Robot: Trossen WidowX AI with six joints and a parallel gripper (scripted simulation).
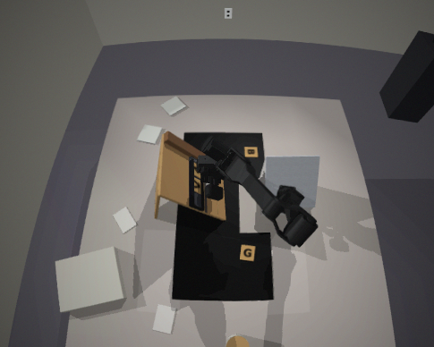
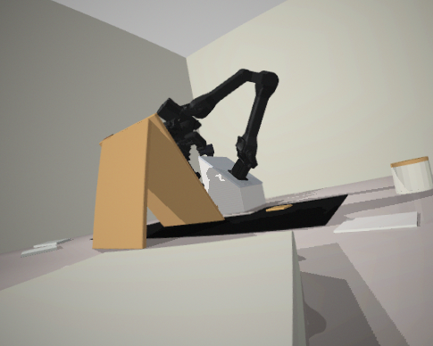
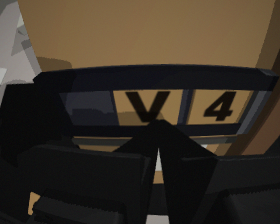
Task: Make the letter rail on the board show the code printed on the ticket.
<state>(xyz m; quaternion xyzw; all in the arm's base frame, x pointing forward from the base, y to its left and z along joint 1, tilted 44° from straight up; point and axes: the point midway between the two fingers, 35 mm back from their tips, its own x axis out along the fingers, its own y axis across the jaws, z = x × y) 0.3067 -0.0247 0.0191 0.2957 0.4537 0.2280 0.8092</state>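
My gripper tip is now 20 mm short of the v tile, 20 mm above it and 10 mm to the right of it. From my gripper tip the other things lie so: black mat: 170 mm below, 120 mm behind, 20 mm to the left; white ticket: 90 mm below, 30 mm to the right, 30 mm behind; tile marked 4: 50 mm to the right, 30 mm ahead, 20 mm below.
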